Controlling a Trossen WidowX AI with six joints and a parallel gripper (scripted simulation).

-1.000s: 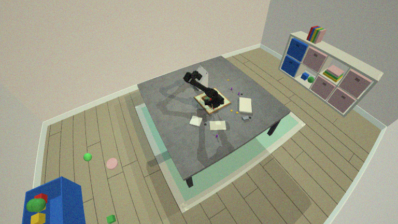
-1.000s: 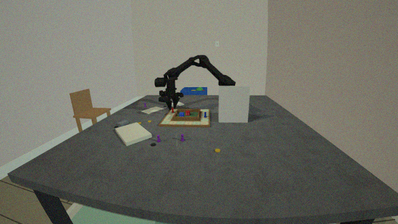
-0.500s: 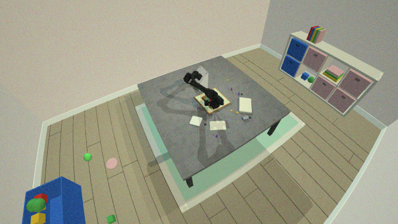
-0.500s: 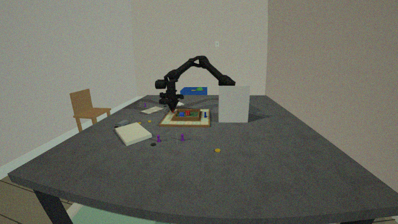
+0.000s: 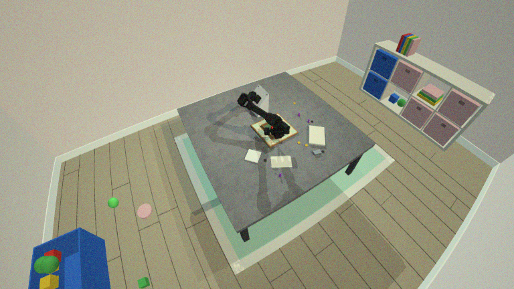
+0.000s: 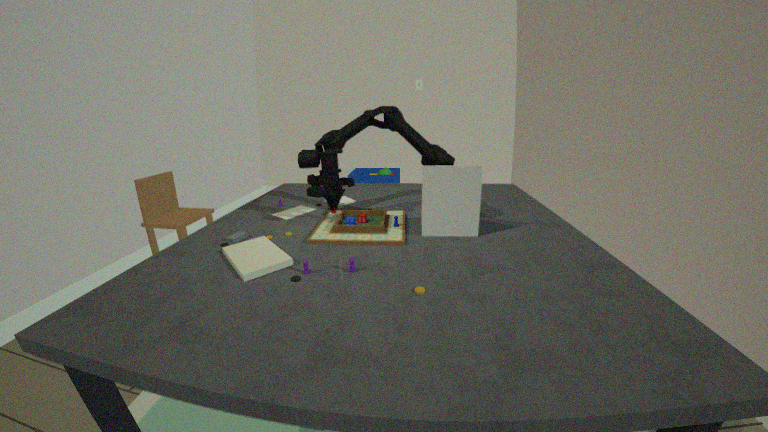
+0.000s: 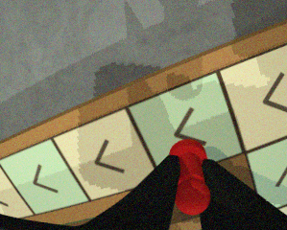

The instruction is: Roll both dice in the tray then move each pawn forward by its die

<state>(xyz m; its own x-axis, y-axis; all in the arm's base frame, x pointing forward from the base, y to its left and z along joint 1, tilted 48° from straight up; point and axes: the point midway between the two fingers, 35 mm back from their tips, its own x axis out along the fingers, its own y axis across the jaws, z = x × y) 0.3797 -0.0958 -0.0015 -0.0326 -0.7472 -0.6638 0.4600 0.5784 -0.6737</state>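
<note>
Now: gripper tip 220 mm past the blue pawn, 80 mm to the right of it and 10 mm above it. Round my gripper tip: green tray: 110 mm behind, 60 mm to the left, 30 mm below; then red pawn: 10 mm above; then flat white box: 320 mm to the left, 140 mm ahead, 30 mm below.
</note>
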